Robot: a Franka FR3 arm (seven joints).
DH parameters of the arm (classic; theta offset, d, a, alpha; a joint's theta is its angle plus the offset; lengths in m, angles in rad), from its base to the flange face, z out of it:
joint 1: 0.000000 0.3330 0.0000 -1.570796
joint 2: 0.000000 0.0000 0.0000 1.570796
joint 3: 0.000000 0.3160 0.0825 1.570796
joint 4: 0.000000 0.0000 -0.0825 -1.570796
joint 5: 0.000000 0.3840 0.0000 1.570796
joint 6: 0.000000 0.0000 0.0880 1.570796
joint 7: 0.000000 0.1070 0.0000 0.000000
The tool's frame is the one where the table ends.
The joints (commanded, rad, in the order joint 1, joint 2, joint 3, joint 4, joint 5, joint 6, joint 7), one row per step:
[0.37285 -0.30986 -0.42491 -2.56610 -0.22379 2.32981 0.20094]
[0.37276 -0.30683 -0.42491 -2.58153 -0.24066 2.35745 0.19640]
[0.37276 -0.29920 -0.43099 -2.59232 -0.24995 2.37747 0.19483]
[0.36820 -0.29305 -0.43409 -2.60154 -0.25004 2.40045 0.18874]
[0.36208 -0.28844 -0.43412 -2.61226 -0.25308 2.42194 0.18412]
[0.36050 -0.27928 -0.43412 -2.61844 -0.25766 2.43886 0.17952]
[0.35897 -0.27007 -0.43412 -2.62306 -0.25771 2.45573 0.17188]
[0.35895 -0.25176 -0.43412 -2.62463 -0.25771 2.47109 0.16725]
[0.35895 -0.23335 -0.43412 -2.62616 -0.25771 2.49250 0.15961]
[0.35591 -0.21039 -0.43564 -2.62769 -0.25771 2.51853 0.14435]
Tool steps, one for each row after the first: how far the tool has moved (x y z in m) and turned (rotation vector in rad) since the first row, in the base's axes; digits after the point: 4 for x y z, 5 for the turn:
[-0.0016 0.0012 -0.0053 -0.01032 -0.01006 0.01879]
[-0.0027 -0.0003 -0.0113 -0.01547 -0.01183 0.02327]
[-0.0033 -0.0024 -0.0156 -0.01417 -0.01910 0.02432]
[-0.0045 -0.0039 -0.0199 -0.01525 -0.02537 0.02743]
[-0.0047 -0.0038 -0.0244 -0.01965 -0.02739 0.03548]
[-0.0045 -0.0038 -0.0283 -0.02119 -0.03052 0.04322]
[-0.0034 -0.0034 -0.0346 -0.02586 -0.02671 0.04914]
[-0.0018 -0.0029 -0.0403 -0.03013 -0.02868 0.05848]
[-0.0001 -0.0043 -0.0475 -0.03574 -0.03030 0.07133]

